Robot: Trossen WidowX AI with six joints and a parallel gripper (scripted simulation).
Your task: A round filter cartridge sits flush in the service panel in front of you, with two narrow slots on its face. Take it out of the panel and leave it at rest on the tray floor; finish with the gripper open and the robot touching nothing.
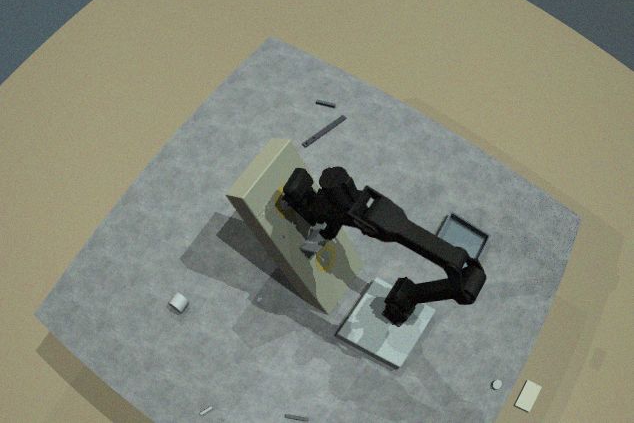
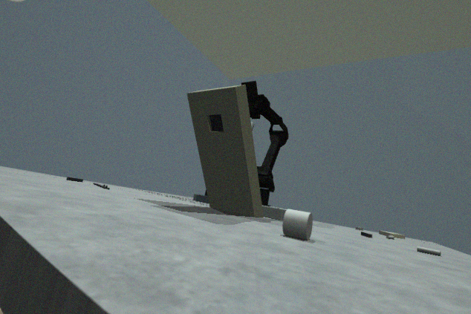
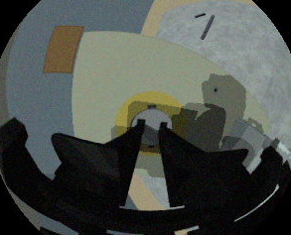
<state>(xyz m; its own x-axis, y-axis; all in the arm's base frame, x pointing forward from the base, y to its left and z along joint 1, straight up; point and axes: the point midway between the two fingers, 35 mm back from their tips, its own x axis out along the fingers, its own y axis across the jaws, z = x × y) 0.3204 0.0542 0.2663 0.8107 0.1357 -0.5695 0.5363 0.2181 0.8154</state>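
Right now my gripper tip is 1 cm short of the round filter cartridge and 1 cm above it. Round my gripper tip: grey tray 36 cm behind, 35 cm to the right, 28 cm below.
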